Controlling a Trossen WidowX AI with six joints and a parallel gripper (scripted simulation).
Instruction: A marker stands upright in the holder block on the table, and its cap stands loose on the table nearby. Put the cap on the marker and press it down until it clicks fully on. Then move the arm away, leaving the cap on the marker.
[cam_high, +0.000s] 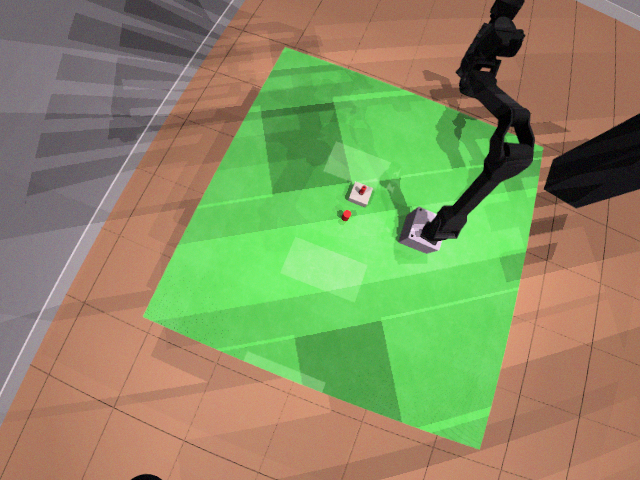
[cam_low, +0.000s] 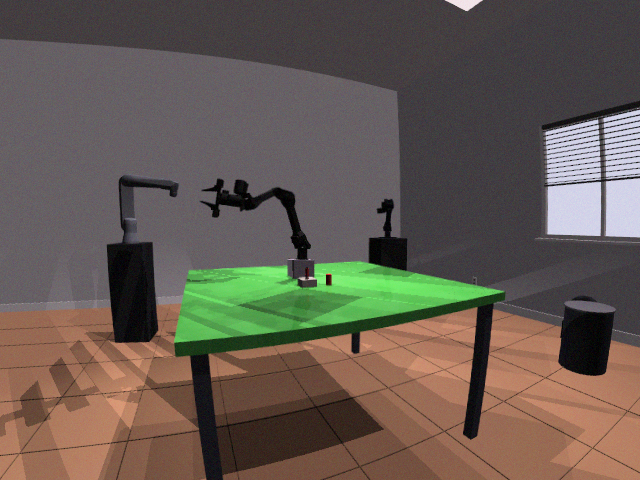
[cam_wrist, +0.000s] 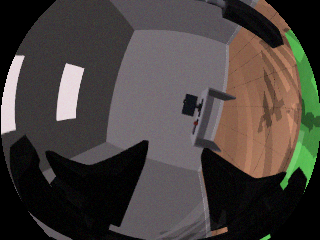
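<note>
Right now my gripper tip is 110 mm short of the red cap, 620 mm to the right of it and 410 mm above it. Also, from my gripper tip: pale holder block (100 mm ahead, 510 mm to the left, 420 mm below).
</note>
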